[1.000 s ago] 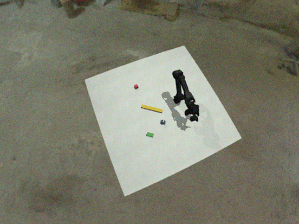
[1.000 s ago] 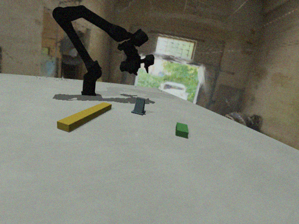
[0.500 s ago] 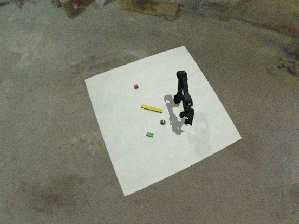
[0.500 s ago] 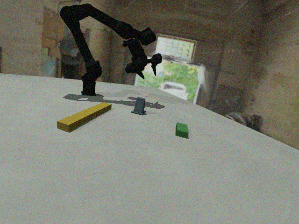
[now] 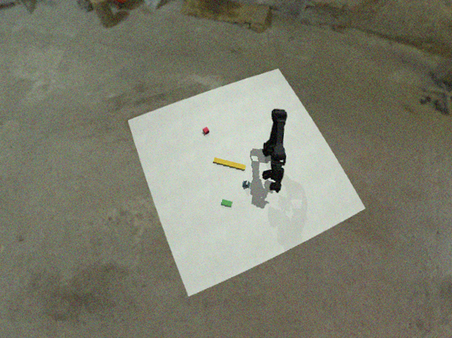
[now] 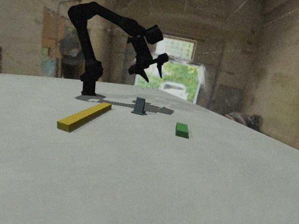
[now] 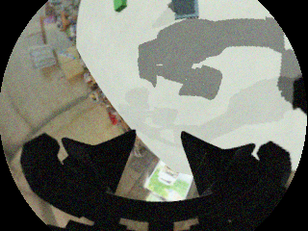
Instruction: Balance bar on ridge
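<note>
Right now my gripper tip is 190 mm short of the yellow bar, 300 mm to the left of it and 110 mm above it. Round my gripper tip: green block 320 mm ahead, 60 mm to the right, 110 mm below; small red cube 240 mm ahead, 600 mm to the right, 100 mm below.
</note>
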